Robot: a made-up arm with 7 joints.
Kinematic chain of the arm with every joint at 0, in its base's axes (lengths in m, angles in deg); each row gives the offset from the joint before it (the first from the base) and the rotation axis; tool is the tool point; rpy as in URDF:
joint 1: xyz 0 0 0.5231 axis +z
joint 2: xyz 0 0 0 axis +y
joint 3: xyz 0 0 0.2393 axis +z
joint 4: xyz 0.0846 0 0 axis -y
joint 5: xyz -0.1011 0 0.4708 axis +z
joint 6: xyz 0 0 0 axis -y
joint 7: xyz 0.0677 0 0 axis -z
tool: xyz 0 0 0 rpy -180 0 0
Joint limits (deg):
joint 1: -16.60..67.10
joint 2: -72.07..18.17
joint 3: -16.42..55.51
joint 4: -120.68..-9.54
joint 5: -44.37..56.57
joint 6: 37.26..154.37
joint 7: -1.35..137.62
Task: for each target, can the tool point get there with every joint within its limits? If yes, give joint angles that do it. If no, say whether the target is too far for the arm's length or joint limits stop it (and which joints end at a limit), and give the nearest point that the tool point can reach.
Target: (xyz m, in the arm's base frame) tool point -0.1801 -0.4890 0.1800
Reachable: no: joint limits stop it (at a limit: joint 1, joint 2, joint 3, joint 4, joint 5, joint 6) | nearest point -0.3237 -0.6517 0.7358 | short by 0.597 m
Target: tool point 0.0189 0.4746 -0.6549
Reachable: no: too far | nearest point 0.0977 0.5281 0.3724 | short by 1.032 m
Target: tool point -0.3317 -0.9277 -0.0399
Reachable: no: too far | nearest point -0.3237 -0.6517 0.7358 | short by 0.823 m
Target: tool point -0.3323 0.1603 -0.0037
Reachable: no: joint limits stop it (at a limit: joint 1, joint 2, joint 3, joint 4, joint 6) | nearest point -0.3042 0.4508 0.4457 | short by 0.536 m
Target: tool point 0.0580 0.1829 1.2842
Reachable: yes | joints 44.19 -21.57 14.45 -55.58 35.43 122.83 96.89
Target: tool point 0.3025 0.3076 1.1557
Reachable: yes | joints 4.42 -7.84 33.50 -58.08 21.05 63.67 97.42
